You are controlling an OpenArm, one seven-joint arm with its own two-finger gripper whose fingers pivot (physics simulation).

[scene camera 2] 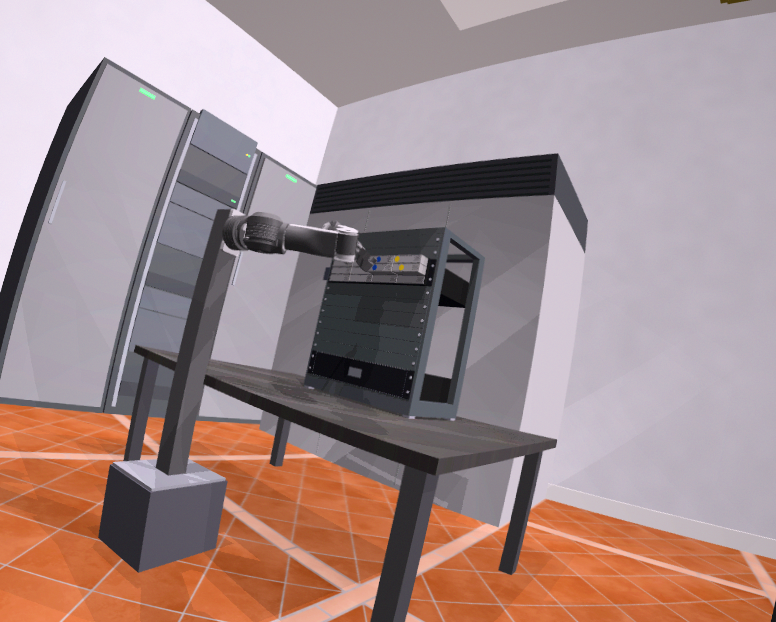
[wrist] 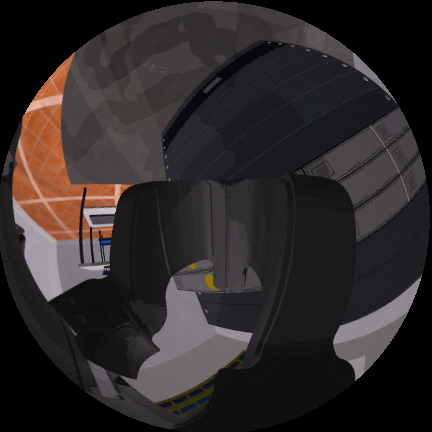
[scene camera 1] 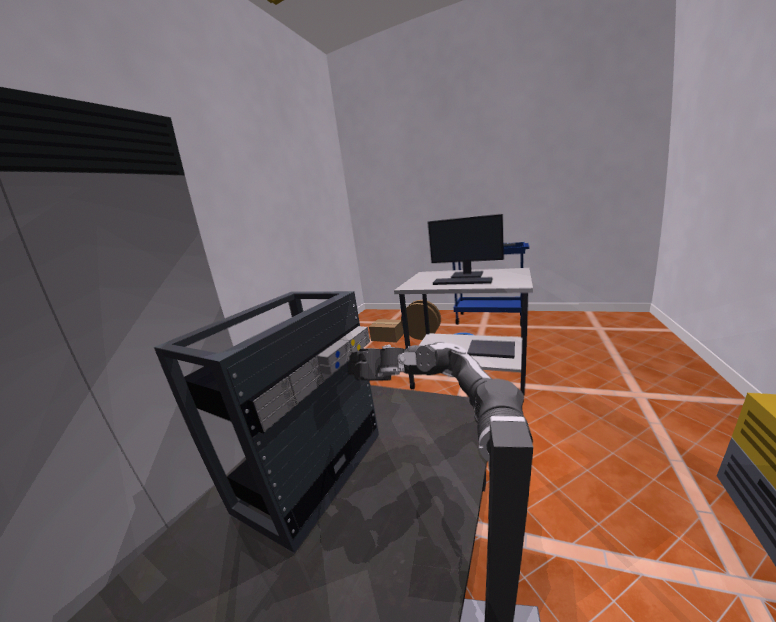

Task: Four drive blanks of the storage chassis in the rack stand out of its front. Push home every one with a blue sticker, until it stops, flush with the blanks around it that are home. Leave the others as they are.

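The rack holds a chassis with light grey blanks. Two blanks with blue stickers, the upper one and the lower one, stand out of the front. Beside them, two blanks with yellow stickers, the upper one and the lower one, also stand out. My gripper is shut and empty, its tips close in front of the blue-stickered blanks. Contact cannot be told. In the wrist view the fingers hide the blue stickers.
Home blanks fill the chassis on the other side. The rack stands on a dark table. Dark panels lie above and below the chassis. A desk with a monitor and a cardboard box are beyond.
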